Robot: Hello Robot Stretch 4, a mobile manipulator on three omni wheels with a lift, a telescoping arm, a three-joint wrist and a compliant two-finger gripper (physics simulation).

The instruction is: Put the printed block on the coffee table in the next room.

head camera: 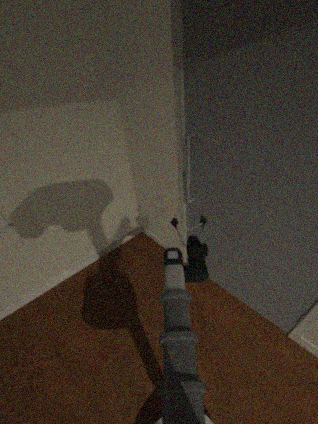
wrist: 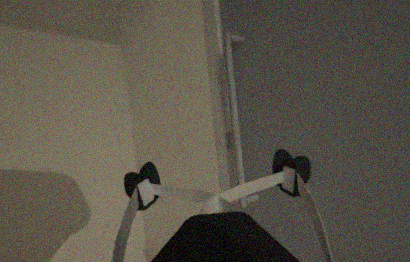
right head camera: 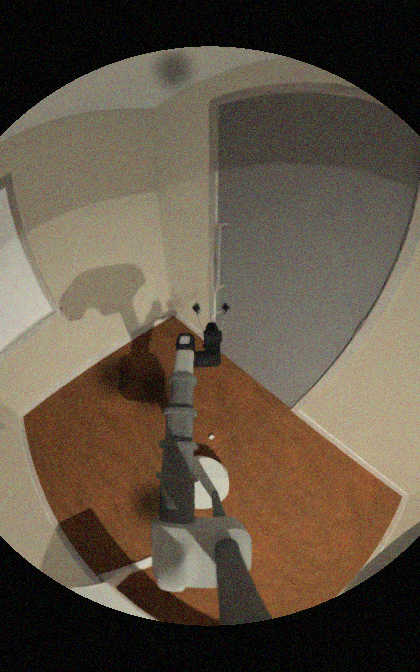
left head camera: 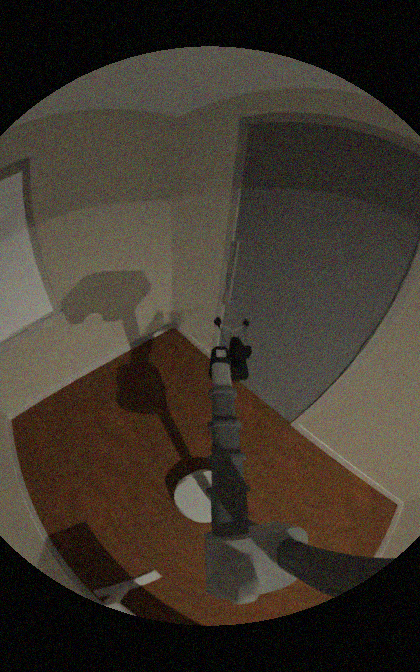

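Where they show: gripper, fingertip midpoint: (head camera: 188,218) (wrist: 215,170) (left head camera: 230,318); robot's base at its link origin: (left head camera: 203,494).
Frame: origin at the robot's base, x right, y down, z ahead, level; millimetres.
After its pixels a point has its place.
My gripper (head camera: 189,220) {y -1001, x 85, z 776 mm} (left head camera: 231,322) {y -1001, x 85, z 776 mm} (right head camera: 210,307) (wrist: 215,170) {y -1001, x 85, z 776 mm} is open, with nothing between its fingertips. It is raised above the floor at the end of the extended arm, in front of the left edge of a closed grey door (head camera: 255,175) {y -1106, x 472, z 972 mm} (left head camera: 320,275) {y -1257, x 553, z 882 mm} (right head camera: 310,250) (wrist: 340,90) {y -1083, x 367, z 1087 mm}. The door's upright bar handle (right head camera: 220,255) (wrist: 234,115) {y -1053, x 145, z 1231 mm} shows behind and above the gap between the fingertips. A small white thing (right head camera: 211,437) lies on the floor beside the arm in the right head view; it is too small to tell whether it is the printed block. The coffee table does not show.
Beige walls (head camera: 65,145) {y -1240, x -796, z 1533 mm} (left head camera: 200,240) {y -1175, x -88, z 1584 mm} (right head camera: 190,225) meet in a corner left of the door. My telescoping arm (head camera: 179,350) {y -1107, x 0, z 213 mm} (left head camera: 226,435) {y -1107, x 0, z 208 mm} (right head camera: 179,425) reaches over the brown floor (head camera: 250,350) {y 28, x 512, z 502 mm} (left head camera: 300,480) {y 27, x 824, z 1 mm} (right head camera: 300,490). My white round base (left head camera: 192,500) {y -187, x -80, z -32 mm} (right head camera: 215,482) is below it. The arm's shadow falls on wall and floor.
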